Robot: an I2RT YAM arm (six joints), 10 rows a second.
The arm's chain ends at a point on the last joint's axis. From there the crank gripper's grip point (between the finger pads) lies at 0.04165 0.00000 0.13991 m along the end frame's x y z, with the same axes.
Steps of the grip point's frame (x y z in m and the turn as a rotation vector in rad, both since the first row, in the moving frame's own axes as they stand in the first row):
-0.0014 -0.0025 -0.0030 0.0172 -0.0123 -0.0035
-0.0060 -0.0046 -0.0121 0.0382 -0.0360 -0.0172
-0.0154 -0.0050 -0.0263 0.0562 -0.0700 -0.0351
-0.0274 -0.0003 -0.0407 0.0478 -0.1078 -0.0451
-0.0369 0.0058 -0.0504 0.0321 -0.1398 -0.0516
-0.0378 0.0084 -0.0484 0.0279 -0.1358 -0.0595
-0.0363 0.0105 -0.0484 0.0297 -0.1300 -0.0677
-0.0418 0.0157 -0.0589 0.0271 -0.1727 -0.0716
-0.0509 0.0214 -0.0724 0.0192 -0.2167 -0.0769
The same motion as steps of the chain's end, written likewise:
0.0003 0.0001 -0.0035 0.0172 -0.0123 -0.0035
-0.0009 0.0014 -0.0134 0.0382 -0.0360 -0.0172
-0.0054 0.0042 -0.0286 0.0562 -0.0700 -0.0351
-0.0119 0.0080 -0.0442 0.0478 -0.1078 -0.0451
-0.0168 0.0120 -0.0547 0.0321 -0.1398 -0.0516
-0.0183 0.0143 -0.0527 0.0279 -0.1358 -0.0595
-0.0176 0.0169 -0.0525 0.0297 -0.1300 -0.0677
-0.0169 0.0217 -0.0639 0.0271 -0.1727 -0.0716
-0.0197 0.0262 -0.0780 0.0192 -0.2167 -0.0769

